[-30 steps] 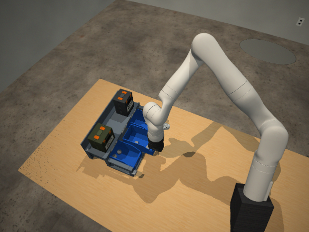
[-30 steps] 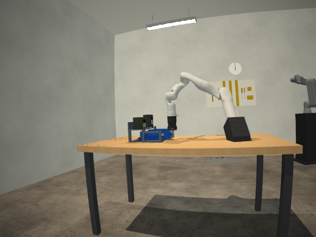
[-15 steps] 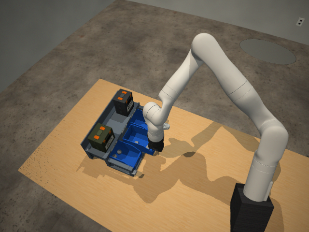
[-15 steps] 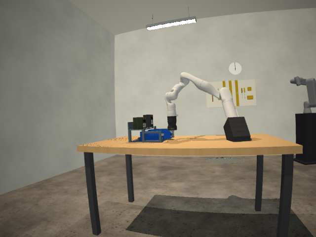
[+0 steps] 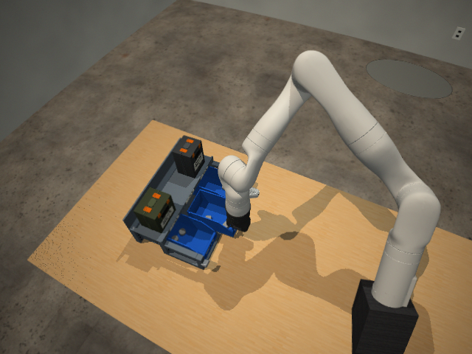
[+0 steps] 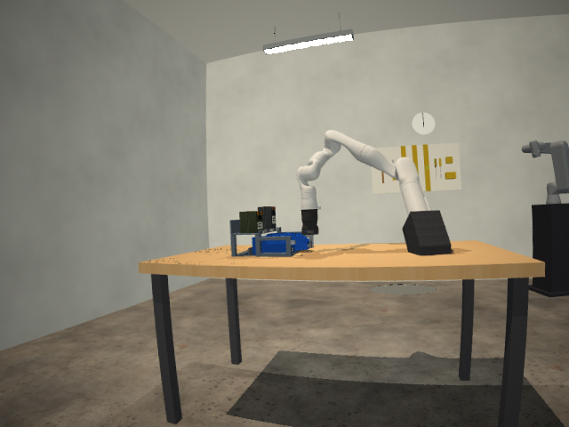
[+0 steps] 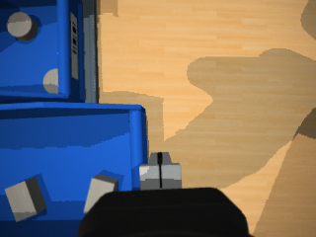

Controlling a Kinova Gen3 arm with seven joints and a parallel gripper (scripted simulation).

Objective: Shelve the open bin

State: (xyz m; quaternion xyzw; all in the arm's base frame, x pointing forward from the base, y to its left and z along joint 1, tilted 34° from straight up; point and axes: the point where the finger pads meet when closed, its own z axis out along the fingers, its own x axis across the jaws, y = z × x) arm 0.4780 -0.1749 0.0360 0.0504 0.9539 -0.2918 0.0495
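Now: hand 6 cm short of the shelf lip and 3 cm above it. Also, from my hand: green box 26 cm ahead, 8 cm to the left, 12 cm above; black box 23 cm ahead, 14 cm to the right, 13 cm above.
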